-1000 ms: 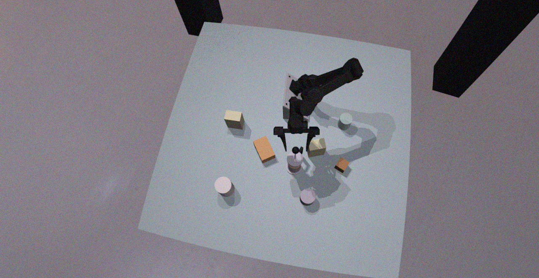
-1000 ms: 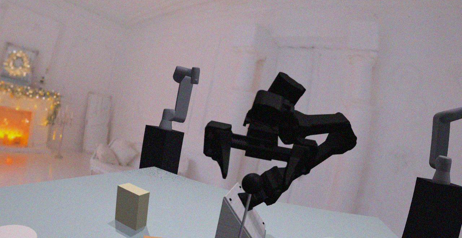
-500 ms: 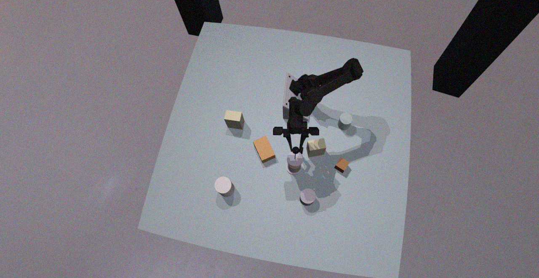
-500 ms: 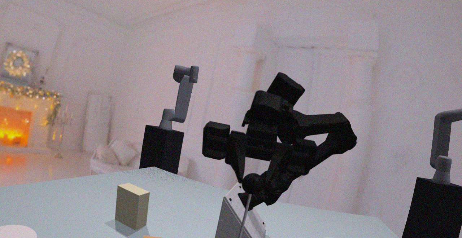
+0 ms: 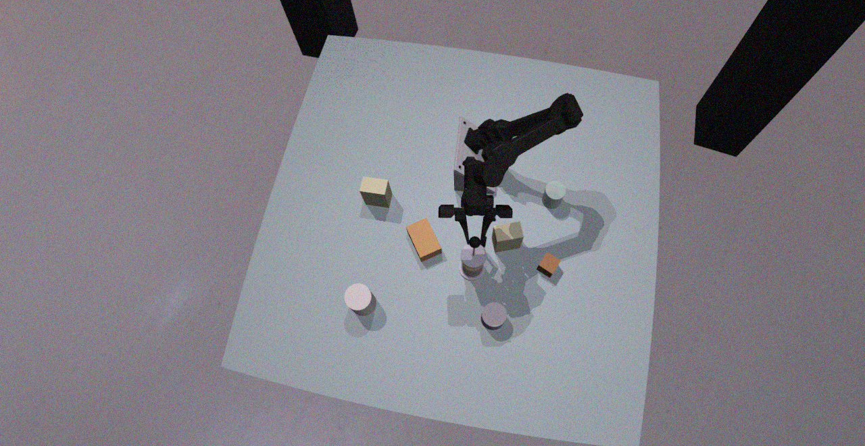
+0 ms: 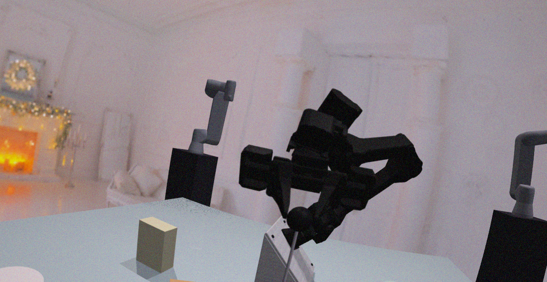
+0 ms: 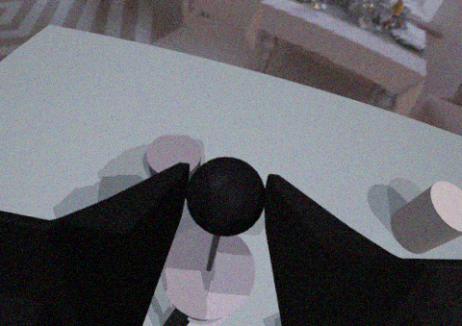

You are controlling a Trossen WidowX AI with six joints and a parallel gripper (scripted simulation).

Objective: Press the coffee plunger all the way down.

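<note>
Now: gripper tip 140 mm above the coffee press and 20 mm past it.
</note>
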